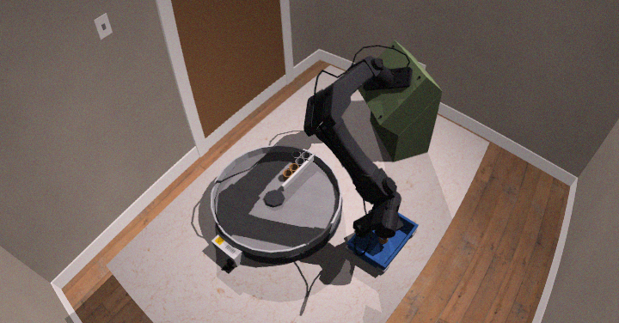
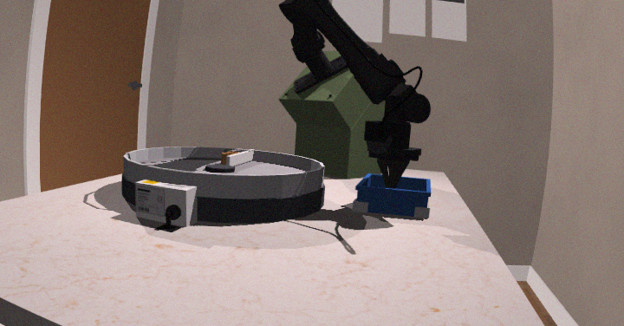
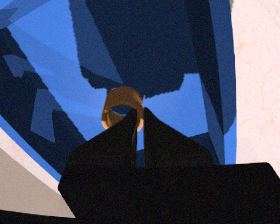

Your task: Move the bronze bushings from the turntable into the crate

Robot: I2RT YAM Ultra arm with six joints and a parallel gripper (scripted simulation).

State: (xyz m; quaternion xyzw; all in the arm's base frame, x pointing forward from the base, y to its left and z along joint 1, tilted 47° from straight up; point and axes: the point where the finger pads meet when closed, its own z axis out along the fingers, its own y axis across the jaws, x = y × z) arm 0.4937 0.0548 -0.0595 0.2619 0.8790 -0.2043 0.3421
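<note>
The blue crate lies 10 mm ahead of my hand, 10 mm to the left of it and 10 mm below it. From my hand the other things lie so: grey turntable (30 mm behind, 360 mm to the right, 20 mm above).
</note>
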